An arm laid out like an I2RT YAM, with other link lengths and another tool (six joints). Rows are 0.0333 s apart.
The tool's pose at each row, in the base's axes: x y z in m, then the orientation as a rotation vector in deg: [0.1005 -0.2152 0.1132 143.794 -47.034 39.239]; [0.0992 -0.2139 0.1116 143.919 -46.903 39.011]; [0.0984 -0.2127 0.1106 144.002 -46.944 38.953]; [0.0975 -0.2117 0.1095 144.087 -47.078 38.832]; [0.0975 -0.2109 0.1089 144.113 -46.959 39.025]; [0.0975 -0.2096 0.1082 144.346 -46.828 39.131]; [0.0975 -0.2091 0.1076 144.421 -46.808 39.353]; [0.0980 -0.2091 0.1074 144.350 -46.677 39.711]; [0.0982 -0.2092 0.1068 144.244 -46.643 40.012]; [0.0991 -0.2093 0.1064 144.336 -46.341 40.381]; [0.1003 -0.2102 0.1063 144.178 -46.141 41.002]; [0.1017 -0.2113 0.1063 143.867 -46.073 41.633]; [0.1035 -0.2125 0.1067 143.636 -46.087 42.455]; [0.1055 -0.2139 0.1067 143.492 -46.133 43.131]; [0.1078 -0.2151 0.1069 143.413 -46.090 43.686]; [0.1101 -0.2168 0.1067 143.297 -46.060 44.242]
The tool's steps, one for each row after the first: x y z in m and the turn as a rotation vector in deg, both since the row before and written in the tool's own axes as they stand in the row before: [-0.0024 -0.0005 0.0002 0.008 -0.155 -0.141]; [-0.0016 -0.0006 -0.0001 0.051 -0.077 0.016]; [-0.0017 -0.0004 0.0001 0.033 -0.135 0.070]; [-0.0007 -0.0007 0.0001 0.094 0.128 -0.047]; [-0.0010 -0.0011 -0.0001 0.238 -0.005 -0.075]; [-0.0006 -0.0005 0.0002 0.154 0.103 0.029]; [0.0002 -0.0004 0.0003 0.077 0.266 -0.021]; [-0.0002 -0.0002 0.0006 0.029 0.226 0.037]; [0.0005 -0.0006 0.0007 0.215 0.242 -0.141]; [0.0012 -0.0001 0.0009 0.108 0.469 -0.017]; [0.0014 0.0000 0.0010 -0.012 0.509 0.080]; [0.0020 -0.0001 0.0009 0.144 0.567 0.178]; [0.0020 -0.0002 0.0014 0.162 0.439 0.172]; [0.0022 -0.0005 0.0013 0.165 0.360 0.085]; [0.0021 -0.0002 0.0019 0.136 0.373 0.094]
